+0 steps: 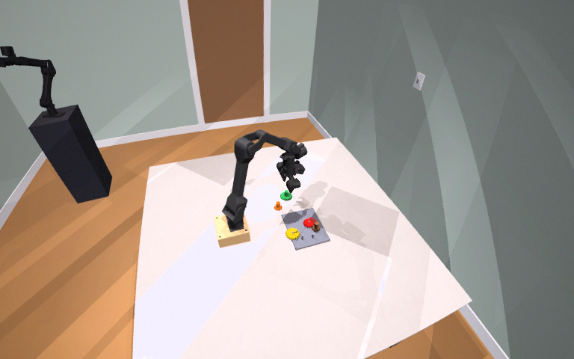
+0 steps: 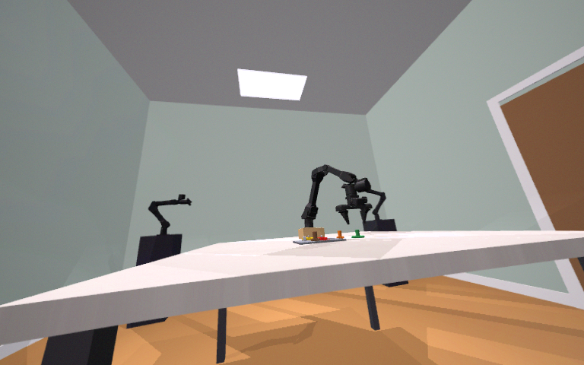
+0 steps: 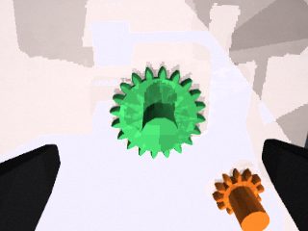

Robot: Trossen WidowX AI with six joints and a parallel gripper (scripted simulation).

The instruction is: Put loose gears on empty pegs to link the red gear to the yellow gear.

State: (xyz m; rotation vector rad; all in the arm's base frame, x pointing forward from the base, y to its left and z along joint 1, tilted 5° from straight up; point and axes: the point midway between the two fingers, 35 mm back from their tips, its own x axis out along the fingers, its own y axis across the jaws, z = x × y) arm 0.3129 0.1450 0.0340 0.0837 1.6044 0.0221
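Now: gripper tip 5 cm above the green gear. Round my gripper tip: red gear 2 cm ahead, 21 cm to the right, 5 cm below; small orange gear 8 cm behind, 6 cm to the right, 5 cm below; grey board 22 cm to the right, 6 cm below.
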